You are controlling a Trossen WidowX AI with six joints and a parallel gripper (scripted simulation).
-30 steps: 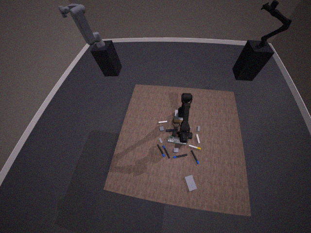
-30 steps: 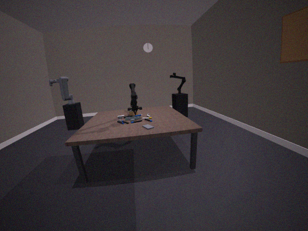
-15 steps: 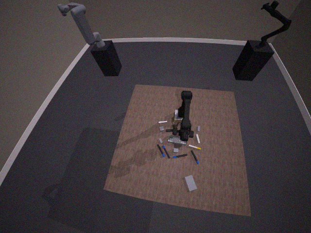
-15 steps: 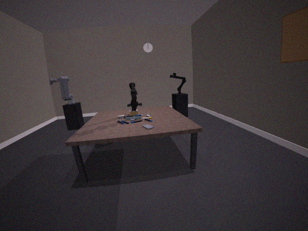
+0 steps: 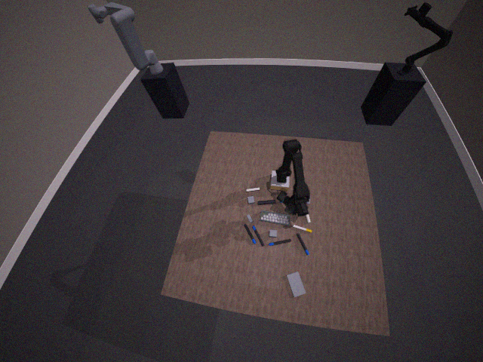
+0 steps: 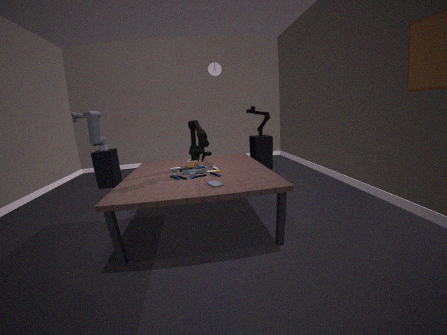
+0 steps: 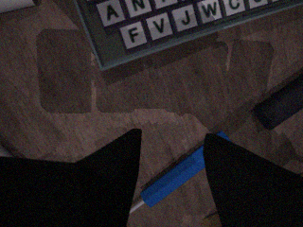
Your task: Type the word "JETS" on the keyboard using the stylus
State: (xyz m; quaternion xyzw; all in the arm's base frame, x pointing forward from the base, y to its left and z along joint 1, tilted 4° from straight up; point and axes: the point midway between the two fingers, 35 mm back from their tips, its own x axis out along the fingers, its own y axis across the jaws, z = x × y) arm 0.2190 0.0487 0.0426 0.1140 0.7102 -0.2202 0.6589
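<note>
Right now the blue stylus is 8 cm behind my gripper tip, 7 cm below it and 3 cm to the left of it. From my gripper tip the other things lie so: yellow marker: 12 cm ahead, 11 cm to the left, 7 cm below; then black bar: 14 cm to the right, 7 cm below, 5 cm behind; then grey block: 16 cm ahead, 9 cm to the right, 7 cm below.
</note>
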